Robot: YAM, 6 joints.
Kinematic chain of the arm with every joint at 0, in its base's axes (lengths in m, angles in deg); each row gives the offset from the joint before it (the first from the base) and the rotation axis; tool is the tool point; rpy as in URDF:
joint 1: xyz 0 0 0.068 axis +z
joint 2: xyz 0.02 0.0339 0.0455 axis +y
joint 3: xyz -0.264 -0.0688 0 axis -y
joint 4: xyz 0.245 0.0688 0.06 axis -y
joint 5: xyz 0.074 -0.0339 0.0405 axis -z
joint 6: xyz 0.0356 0 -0.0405 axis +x
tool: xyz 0 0 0 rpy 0 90 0
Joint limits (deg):
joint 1: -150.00..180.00
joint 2: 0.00..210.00
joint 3: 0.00..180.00
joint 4: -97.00..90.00
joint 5: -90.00..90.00
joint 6: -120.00..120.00
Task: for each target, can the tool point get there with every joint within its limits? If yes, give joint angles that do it. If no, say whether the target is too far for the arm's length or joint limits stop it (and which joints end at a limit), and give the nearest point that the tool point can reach.
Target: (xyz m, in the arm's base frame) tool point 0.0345 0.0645 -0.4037
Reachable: no: joint limits stop it (at a limit: joint 2) | nearest point 0.0465 0.0870 -0.3478 | short by 0.061 m
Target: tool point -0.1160 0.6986 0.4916
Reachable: no: too far | nearest point -0.0931 0.5608 0.4149 | short by 0.159 m
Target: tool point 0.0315 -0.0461 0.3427
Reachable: yes | joints -75.88 20.23 50.08 -50.15 -32.81 -5.98
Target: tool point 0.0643 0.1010 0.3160
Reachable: yes | joints 59.92 25.25 35.70 -17.56 8.11 -2.11
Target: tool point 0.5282 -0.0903 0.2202
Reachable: yes | joints -6.01 137.62 104.43 41.97 75.58 79.83
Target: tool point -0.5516 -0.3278 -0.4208
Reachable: no: too far | nearest point -0.4311 -0.2562 -0.2773 | short by 0.201 m
